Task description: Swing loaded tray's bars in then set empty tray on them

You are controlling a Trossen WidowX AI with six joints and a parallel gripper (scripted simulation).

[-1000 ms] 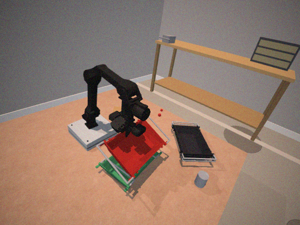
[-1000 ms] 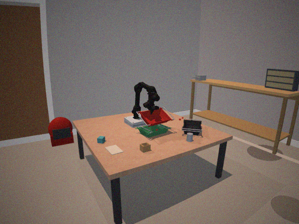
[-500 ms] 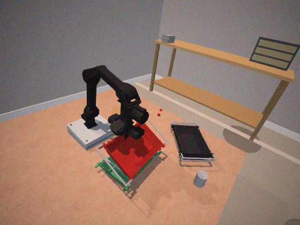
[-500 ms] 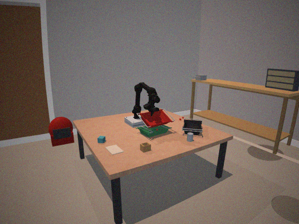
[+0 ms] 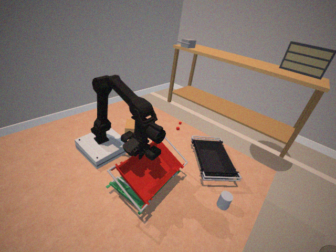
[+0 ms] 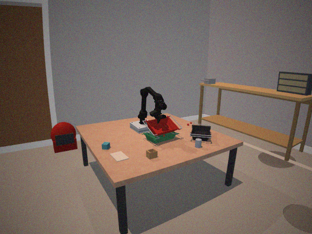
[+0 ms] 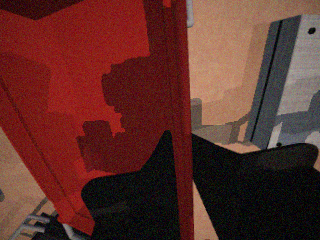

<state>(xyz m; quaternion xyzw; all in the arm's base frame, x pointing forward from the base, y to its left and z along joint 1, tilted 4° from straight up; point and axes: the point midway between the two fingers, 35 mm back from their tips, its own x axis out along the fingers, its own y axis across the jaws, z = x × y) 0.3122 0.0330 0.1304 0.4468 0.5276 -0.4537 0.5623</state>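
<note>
My gripper tip is 8 cm short of the red tray and 2 cm to the right of it. The rest, counted from my gripper tip: grey cylinder: 36 cm ahead, 22 cm to the left, 11 cm below; then tan box: 37 cm behind, 22 cm to the left, 11 cm below; then teal cube: 6 cm ahead, 52 cm to the right, 12 cm below.
</note>
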